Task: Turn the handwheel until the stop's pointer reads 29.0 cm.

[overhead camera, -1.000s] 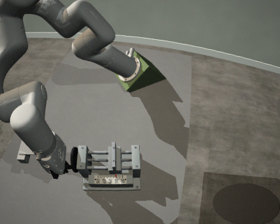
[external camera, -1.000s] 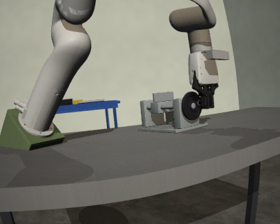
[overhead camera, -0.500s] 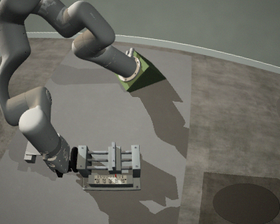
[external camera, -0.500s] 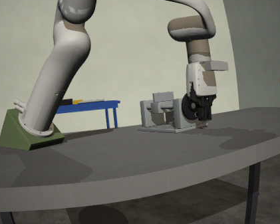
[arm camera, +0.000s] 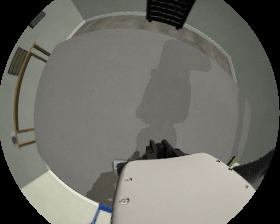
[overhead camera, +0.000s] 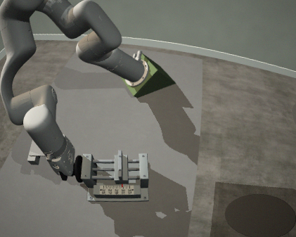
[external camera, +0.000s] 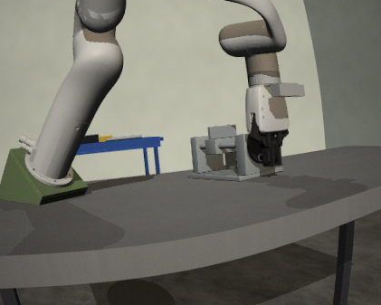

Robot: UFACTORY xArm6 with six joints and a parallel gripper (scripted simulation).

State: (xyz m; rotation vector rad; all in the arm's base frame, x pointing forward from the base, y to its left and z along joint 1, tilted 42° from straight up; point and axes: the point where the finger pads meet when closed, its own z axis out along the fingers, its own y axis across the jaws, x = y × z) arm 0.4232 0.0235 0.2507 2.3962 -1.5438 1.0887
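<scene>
Right now my hand is 20 mm to the right of the black handwheel. The rest, counted from my hand: movable stop 30 mm behind, 170 mm to the left, 40 mm above.
</scene>
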